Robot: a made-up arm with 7 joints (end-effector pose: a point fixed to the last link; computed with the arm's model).
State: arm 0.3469 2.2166 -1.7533 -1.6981 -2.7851 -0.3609 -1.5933
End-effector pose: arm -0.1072 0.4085 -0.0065 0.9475 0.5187 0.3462
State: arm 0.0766 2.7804 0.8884 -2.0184 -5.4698 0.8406 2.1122
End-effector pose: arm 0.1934 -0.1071 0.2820 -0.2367 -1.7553 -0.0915
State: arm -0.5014 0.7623 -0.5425 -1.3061 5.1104 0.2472 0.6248
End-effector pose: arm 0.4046 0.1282 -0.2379 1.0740 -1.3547 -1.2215
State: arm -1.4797 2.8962 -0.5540 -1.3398 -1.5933 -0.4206 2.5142
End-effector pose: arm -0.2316 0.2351 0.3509 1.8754 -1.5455 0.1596
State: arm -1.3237 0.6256 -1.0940 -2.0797 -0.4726 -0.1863 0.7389
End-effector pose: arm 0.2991 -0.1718 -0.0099 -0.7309 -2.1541 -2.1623
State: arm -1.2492 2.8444 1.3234 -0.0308 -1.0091 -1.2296 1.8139
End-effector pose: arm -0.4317 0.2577 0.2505 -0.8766 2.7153 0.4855
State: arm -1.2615 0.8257 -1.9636 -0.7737 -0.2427 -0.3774 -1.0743
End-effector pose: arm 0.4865 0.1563 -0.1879 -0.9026 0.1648 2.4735
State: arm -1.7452 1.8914 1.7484 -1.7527 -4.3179 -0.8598 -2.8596
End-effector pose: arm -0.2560 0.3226 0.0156 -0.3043 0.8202 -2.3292
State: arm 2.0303 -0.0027 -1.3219 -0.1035 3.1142 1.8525 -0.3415
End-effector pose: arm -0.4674 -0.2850 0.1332 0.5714 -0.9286 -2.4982
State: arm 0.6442 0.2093 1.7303 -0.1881 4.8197 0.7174 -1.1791
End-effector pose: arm -0.3452 0.1268 -0.4282 -0.4521 1.2723 -0.4704
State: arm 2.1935 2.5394 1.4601 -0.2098 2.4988 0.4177 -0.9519
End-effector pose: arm 0.2990 0.4746 -0.0640 0.7134 -0.6520 0.0683
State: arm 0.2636 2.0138 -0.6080 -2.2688 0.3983 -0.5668 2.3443
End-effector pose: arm 0.1605 0.2392 -0.0922 -1.0526 -0.1228 0.5401
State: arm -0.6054 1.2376 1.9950 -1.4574 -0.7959 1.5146 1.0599
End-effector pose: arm -0.0703 0.4543 0.0614 -0.0555 1.0083 -2.6679
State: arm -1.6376 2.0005 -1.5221 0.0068 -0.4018 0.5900 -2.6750
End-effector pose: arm -0.0410 0.5263 0.1888 -0.2995 2.2071 -1.1970
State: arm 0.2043 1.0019 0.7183 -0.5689 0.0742 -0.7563 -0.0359
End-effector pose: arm 0.0298 0.5088 -0.2242 1.3281 -1.3274 -0.1082
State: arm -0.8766 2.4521 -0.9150 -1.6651 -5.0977 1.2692 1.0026
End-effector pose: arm 0.1325 0.3288 0.2406 0.9096 -0.7494 1.0636
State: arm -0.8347 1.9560 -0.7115 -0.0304 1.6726 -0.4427 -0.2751
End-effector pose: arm -0.0019 0.5225 0.2064 1.8867 -1.6948 0.7774
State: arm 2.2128 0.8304 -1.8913 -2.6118 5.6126 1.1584 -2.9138
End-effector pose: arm -0.1150 -0.1485 0.1148 -1.1068 -1.5445 -2.4297
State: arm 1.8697 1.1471 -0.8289 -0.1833 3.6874 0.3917 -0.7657
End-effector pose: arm -0.4109 0.3226 0.2138 1.6252 0.3424 1.3150
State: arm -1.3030 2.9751 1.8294 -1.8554 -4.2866 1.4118 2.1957
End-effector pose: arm -0.3783 -0.1031 -0.0058 -0.8730 -2.0686 -0.6395
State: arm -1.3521 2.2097 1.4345 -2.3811 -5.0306 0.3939 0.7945
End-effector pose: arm -0.2470 0.0533 0.1113 -0.2769 2.0895 1.4054
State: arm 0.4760 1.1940 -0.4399 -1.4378 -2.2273 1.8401 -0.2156
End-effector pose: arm 0.0657 0.3343 -0.3192 -2.6975 -0.2312 0.8703
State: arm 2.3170 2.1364 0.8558 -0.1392 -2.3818 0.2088 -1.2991
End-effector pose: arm 0.0926 0.5517 0.0716 1.1517 -0.9917 0.6229
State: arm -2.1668 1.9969 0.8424 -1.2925 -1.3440 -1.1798 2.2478
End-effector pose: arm -0.2864 0.3656 0.1514 -0.7716 2.5833 0.4229
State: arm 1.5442 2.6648 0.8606 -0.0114 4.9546 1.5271 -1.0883
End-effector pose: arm 0.3852 0.3819 0.1439 -1.3502 -2.0629 -0.4015
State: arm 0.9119 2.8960 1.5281 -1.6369 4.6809 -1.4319 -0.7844
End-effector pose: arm 0.3478 -0.1328 0.2220 -0.2395 -0.7720 1.0950
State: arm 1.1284 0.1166 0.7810 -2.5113 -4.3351 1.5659 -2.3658
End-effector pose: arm -0.0869 0.1708 -0.1522 0.0431 -1.2125 -1.6139
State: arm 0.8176 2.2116 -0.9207 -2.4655 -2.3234 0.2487 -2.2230
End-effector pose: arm -0.0001 0.2347 -0.1018 -0.4902 0.1160 0.1513
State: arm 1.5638 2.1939 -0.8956 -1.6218 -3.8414 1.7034 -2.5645
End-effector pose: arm -0.1203 0.4176 -0.0363 -1.8655 0.5137 -0.3308
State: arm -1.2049 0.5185 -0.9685 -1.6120 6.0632 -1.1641 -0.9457
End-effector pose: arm 0.4023 -0.1674 -0.0432 -0.1950 1.7605 0.8669
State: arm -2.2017 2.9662 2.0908 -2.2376 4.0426 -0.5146 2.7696
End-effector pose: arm -0.1454 0.0025 -0.2734 -1.0193 -0.0737 -0.3838
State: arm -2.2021 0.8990 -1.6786 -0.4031 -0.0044 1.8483 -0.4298
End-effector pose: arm 0.4308 0.0855 0.3515 1.7613 0.1234 0.5008
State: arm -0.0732 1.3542 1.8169 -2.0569 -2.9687 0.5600 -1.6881
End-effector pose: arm -0.0716 0.2794 0.1983 -0.1220 2.5561 1.1315
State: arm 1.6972 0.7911 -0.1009 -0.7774 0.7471 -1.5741 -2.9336
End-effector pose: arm -0.4897 0.2322 -0.0480 -1.1372 -1.0126 2.6956
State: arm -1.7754 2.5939 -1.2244 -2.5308 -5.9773 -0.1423 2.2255
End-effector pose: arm 0.0496 0.1803 0.1505 -0.7019 -1.6331 -0.2484
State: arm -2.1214 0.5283 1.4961 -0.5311 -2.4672 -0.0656 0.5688
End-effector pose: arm 0.4290 0.1202 0.3366 1.0252 -2.0475 0.1111
